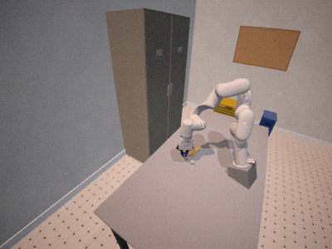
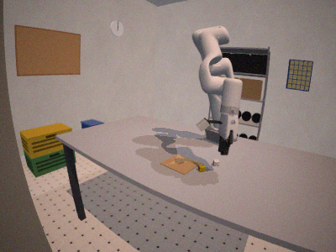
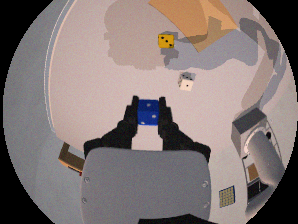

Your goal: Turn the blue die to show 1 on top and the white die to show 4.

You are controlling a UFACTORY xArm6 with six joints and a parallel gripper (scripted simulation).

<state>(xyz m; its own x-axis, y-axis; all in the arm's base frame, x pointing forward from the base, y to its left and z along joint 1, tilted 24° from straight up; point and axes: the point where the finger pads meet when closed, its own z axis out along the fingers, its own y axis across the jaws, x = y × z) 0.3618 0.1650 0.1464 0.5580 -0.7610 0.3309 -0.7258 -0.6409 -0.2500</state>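
The white die lies 6 cm behind my hand, 4 cm to the right of it and 10 cm below it. The rest, counted from my hand: blue die: 1 cm below; then yellow die: 3 cm ahead, 8 cm to the right, 10 cm below; then tan mat: 3 cm ahead, 18 cm to the right, 12 cm below.
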